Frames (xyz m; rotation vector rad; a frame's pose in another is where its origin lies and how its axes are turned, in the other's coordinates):
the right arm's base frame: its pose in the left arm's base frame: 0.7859 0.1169 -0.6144 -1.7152 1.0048 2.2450
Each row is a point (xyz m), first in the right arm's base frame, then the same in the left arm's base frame.
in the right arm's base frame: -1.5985 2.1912 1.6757
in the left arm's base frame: -1.0900 -0.1502 1.9496
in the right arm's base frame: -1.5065 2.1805 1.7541
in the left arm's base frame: -1.1790 -0.1217 1.8722
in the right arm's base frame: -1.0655 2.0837 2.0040
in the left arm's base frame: -1.4821 -0.0236 1.4663
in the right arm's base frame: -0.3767 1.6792 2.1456
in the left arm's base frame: -1.6319 0.1795 0.6953
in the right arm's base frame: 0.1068 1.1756 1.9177
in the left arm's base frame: -1.3666 0.3003 0.0213
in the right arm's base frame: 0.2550 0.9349 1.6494
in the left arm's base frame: -1.0835 0.2882 -0.2463
